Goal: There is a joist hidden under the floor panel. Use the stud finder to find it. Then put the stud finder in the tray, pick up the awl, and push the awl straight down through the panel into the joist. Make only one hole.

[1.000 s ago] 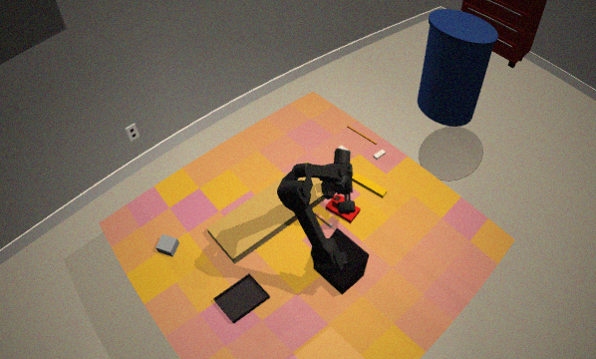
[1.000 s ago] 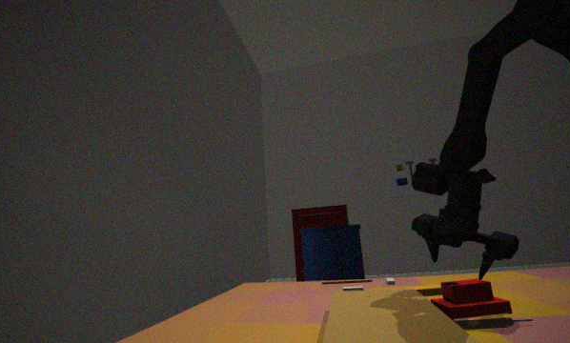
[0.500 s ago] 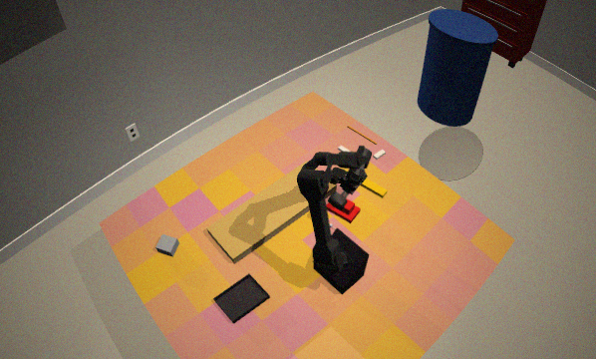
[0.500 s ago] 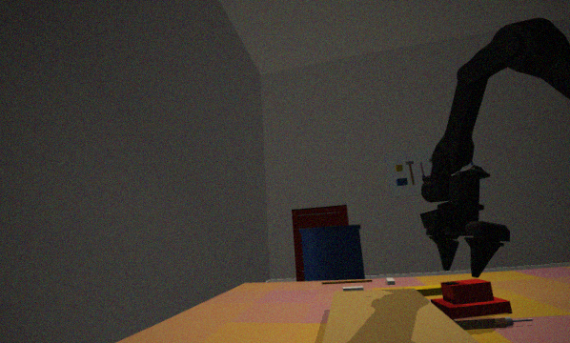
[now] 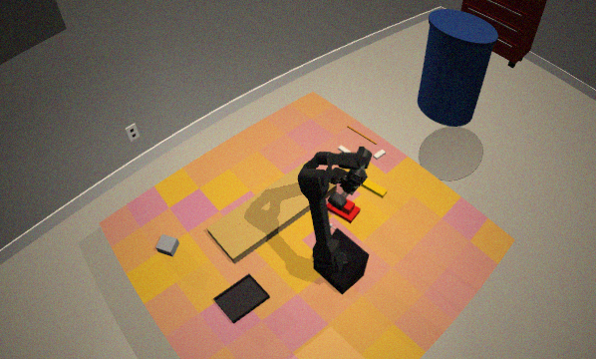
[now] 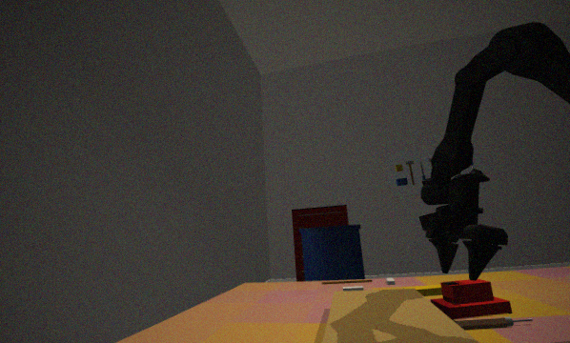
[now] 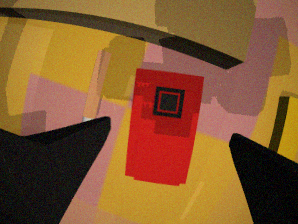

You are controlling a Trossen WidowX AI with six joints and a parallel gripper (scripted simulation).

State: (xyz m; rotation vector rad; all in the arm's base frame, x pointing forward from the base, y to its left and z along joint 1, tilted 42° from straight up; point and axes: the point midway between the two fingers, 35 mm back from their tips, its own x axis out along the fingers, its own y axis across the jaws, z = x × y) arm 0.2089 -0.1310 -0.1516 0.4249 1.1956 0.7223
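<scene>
Right now my gripper tip is 1 cm to the right of the red stud finder and 2 cm above it. The rest, counted from my gripper tip: thin stick (26 cm ahead, 36 cm to the right, 6 cm below); awl (3 cm behind, 9 cm to the left, 6 cm below); yellow bar (1 cm ahead, 17 cm to the right, 6 cm below).
</scene>
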